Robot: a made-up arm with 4 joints.
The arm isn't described. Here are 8 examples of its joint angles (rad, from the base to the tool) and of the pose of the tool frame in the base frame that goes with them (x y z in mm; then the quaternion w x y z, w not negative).
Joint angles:
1: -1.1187 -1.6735 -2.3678 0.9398
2: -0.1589 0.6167 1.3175 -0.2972
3: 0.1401 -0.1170 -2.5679 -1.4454
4: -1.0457 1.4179 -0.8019 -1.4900
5: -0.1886 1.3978 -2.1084 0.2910
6: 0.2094 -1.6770 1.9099 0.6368
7: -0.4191 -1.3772 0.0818 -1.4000
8: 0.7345 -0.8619 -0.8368 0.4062
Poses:
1: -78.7 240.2 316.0 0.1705 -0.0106 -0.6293 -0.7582
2: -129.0 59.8 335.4 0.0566 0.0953 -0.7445 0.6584
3: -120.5 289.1 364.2 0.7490 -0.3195 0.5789 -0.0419
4: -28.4 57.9 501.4 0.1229 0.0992 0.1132 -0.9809
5: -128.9 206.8 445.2 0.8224 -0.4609 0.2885 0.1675
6: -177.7 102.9 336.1 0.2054 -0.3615 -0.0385 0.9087
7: -213.0 77.2 245.5 0.2818 0.9248 -0.1311 -0.2195
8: -128.2 219.3 190.0 0.2893 -0.9229 -0.2038 -0.1518
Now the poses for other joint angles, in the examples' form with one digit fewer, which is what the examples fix.
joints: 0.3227 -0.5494 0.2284 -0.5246
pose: -258 152 297 0.218 -0.779 -0.168 0.564
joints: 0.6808 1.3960 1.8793 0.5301
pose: -190 122 317 0.197 0.422 -0.862 0.202
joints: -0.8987 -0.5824 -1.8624 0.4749
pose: -163 217 253 0.562 -0.515 -0.595 -0.255
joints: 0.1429 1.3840 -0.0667 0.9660
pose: -213 112 481 0.900 0.264 -0.346 -0.027
